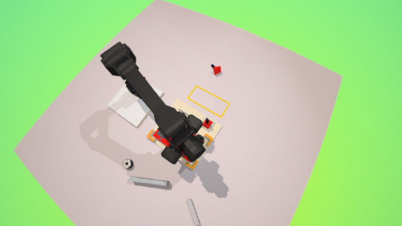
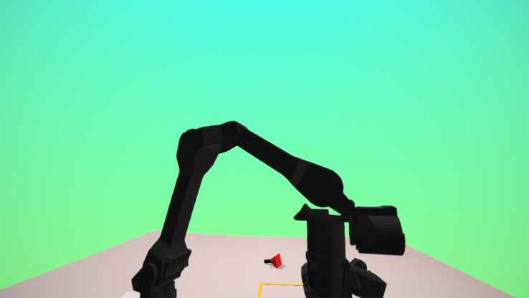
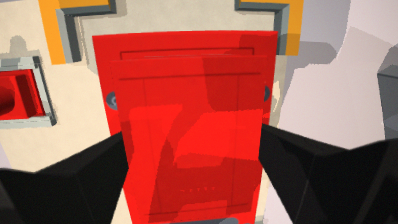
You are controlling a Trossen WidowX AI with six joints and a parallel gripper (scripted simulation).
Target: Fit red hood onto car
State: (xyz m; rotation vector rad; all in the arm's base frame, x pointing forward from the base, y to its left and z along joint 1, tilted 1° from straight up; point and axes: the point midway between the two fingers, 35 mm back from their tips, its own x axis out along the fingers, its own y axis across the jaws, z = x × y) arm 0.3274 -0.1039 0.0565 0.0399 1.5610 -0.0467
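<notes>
My gripper tip is 10 mm below the red hood. Round my gripper tip: grey holder 30 mm ahead, 120 mm to the left; then grey twin bar 50 mm behind, 210 mm to the right, 20 mm below.
</notes>
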